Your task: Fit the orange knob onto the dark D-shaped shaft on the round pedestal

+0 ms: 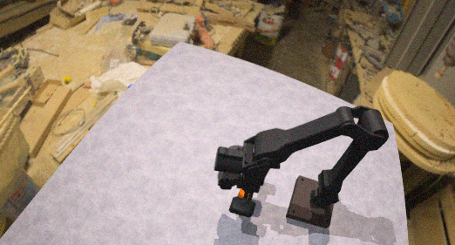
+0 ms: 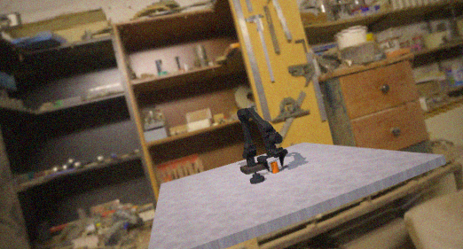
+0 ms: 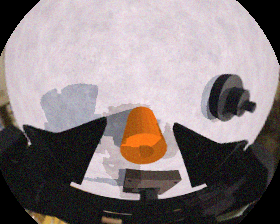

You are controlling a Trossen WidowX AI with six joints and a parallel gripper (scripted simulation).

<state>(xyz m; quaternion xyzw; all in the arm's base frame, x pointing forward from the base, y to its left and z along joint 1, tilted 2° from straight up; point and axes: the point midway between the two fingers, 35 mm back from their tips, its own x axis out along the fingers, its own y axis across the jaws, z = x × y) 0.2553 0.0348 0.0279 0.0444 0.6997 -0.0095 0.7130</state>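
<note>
The round dark pedestal is 160 mm to the right of my gripper tip, 40 mm ahead of it and 10 mm above it. The rest, counted from my gripper tip: orange knob (10 mm above).
</note>
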